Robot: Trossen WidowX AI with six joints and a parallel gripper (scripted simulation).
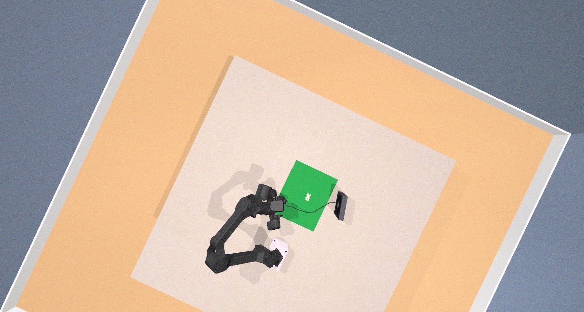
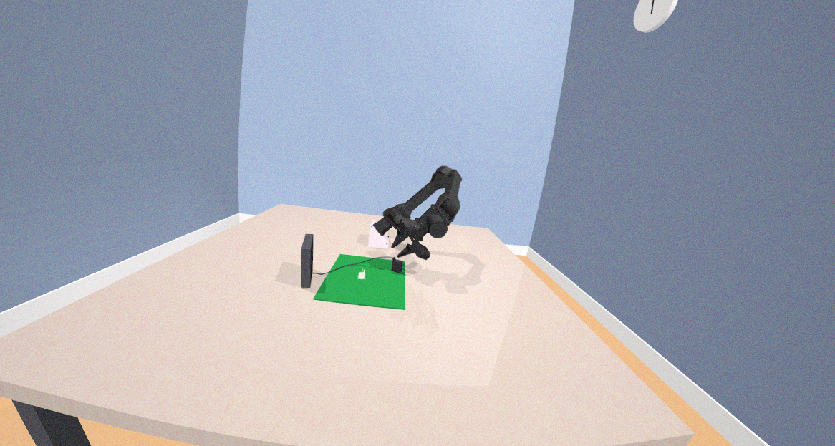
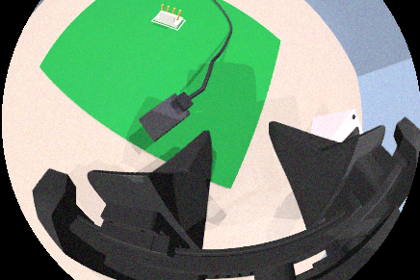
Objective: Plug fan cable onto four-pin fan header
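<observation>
The dark plug lies 50 mm ahead of my gripper tip, 30 mm below it and 20 mm to the left of it. From my gripper tip the other things lie so: white four-pin header: 120 mm ahead, 80 mm to the right, 50 mm below; green board: 120 mm ahead, 70 mm to the right, 60 mm below; black fan: 220 mm to the right, 180 mm ahead, 10 mm above.
</observation>
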